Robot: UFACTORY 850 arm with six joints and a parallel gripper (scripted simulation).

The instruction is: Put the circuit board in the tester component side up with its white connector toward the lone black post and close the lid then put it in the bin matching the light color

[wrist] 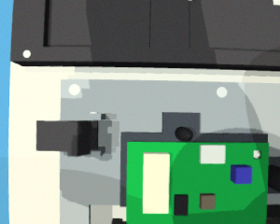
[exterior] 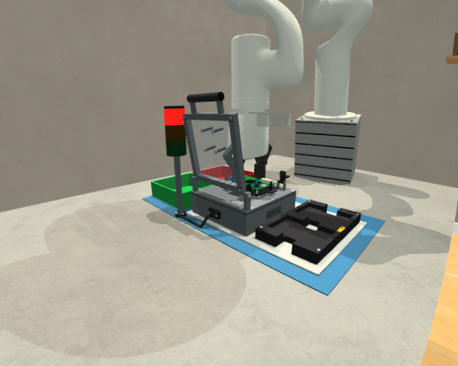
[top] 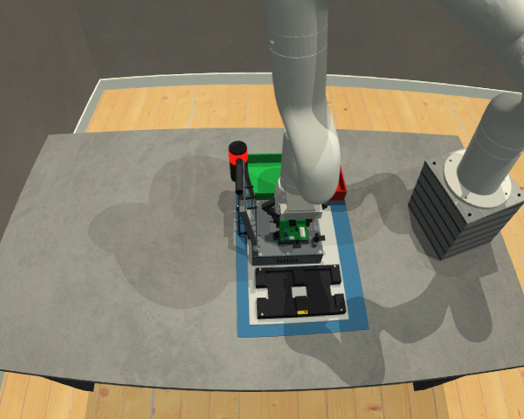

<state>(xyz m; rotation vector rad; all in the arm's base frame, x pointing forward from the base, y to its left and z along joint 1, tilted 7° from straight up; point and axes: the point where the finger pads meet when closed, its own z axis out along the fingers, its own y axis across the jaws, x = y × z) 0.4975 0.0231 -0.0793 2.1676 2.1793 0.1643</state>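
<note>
Right now the tester bed is 2 cm below my hand, 1 cm to the left of it and 1 cm ahead of it. Also, from my hand: tester lid: 12 cm ahead, 10 cm above; then green circuit board: 1 cm below; then black latch block: 6 cm to the left, 6 cm behind.
</note>
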